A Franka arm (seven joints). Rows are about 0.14 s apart.
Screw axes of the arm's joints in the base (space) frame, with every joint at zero. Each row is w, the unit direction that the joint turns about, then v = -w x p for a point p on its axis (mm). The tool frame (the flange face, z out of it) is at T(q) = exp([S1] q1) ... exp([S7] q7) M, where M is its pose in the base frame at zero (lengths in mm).
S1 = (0, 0, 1, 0, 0, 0)
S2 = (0, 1, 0, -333, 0, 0)
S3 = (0, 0, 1, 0, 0, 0)
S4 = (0, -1, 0, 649, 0, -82.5)
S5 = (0, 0, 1, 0, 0, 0)
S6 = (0, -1, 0, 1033, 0, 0)
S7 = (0, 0, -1, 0, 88, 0)
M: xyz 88 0 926 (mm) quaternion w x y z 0 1 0 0
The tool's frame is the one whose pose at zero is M.
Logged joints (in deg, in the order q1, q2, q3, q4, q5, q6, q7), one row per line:
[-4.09, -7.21, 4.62, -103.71, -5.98, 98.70, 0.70]
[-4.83, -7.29, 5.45, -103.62, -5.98, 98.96, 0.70]
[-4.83, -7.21, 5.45, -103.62, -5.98, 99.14, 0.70]
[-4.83, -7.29, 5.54, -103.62, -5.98, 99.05, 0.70]
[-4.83, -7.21, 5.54, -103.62, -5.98, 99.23, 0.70]
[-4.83, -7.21, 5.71, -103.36, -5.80, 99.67, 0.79]
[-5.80, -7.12, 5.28, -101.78, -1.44, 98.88, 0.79]
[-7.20, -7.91, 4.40, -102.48, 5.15, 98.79, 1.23]
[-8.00, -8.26, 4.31, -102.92, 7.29, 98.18, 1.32]
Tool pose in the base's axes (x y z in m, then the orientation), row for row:
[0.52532, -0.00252, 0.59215, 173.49, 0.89, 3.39]
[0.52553, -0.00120, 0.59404, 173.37, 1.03, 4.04]
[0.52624, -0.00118, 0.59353, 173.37, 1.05, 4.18]
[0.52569, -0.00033, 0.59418, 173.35, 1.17, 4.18]
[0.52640, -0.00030, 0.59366, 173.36, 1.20, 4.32]
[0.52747, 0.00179, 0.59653, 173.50, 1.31, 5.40]
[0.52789, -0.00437, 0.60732, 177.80, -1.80, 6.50]
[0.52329, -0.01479, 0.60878, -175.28, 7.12, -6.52]
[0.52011, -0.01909, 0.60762, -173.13, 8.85, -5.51]
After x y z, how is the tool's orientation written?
As a rotation vector, in degrees.
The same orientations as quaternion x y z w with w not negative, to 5 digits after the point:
[0.99820, 0.00512, 0.01950, 0.05647]
[0.99806, 0.00593, 0.02326, 0.05739]
[0.99805, 0.00604, 0.02406, 0.05736]
[0.99803, 0.00674, 0.02407, 0.05753]
[0.99802, 0.00691, 0.02487, 0.05741]
[0.99792, 0.00753, 0.03106, 0.05592]
[0.99912, -0.01011, 0.03653, 0.01808]
[-0.99773, 0.04053, -0.03711, 0.03886]
[-0.99656, 0.05094, -0.03172, 0.05718]

